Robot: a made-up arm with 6 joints. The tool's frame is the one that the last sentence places.
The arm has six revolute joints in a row. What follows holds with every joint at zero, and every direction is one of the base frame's. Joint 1 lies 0.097 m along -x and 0.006 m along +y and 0.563 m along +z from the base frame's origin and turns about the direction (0.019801, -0.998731, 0.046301). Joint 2 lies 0.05 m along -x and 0.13 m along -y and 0.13 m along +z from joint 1 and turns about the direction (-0.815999, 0.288, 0.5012). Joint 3 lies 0.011 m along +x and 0.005 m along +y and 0.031 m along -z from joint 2 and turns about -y. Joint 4 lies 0.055 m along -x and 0.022 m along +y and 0.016 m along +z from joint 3 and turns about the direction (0.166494, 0.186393, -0.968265). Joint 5 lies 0.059 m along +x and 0.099 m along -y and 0.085 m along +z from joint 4 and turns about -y. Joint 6 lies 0.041 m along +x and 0.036 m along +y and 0.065 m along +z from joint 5 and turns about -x. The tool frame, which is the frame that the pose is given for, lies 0.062 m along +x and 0.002 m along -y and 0.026 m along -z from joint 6; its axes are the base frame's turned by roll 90, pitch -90 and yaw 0 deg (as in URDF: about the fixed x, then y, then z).
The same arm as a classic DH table. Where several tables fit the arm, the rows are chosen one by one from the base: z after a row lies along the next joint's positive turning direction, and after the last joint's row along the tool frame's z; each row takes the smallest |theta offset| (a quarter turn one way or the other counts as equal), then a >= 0, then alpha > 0; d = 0 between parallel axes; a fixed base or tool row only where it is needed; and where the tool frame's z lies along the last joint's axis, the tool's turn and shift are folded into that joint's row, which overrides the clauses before.
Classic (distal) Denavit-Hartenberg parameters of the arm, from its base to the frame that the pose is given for. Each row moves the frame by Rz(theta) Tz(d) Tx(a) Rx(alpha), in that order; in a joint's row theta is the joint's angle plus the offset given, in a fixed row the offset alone. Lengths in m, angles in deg.
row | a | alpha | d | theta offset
base (fixed) | -0.0969 | 87.35 | 0.5634 | 1.14
joint 1 | 0.0764 | -106.3 | 0.1593 | 57.57
joint 2 | -0.0207 | 106.74 | 0.0887 | -2.98
joint 3 | -0.0515 | 100.74 | -0.0395 | -48.68
joint 4 | 0.0726 | -100.74 | -0.1006 | 0
joint 5 | 0.065 | -90 | 0.049 | 80.24
joint 6 | -0.026 | 90 | -0.103 | 0
tool (fixed) | 0 | 0 | 0.002 | 0

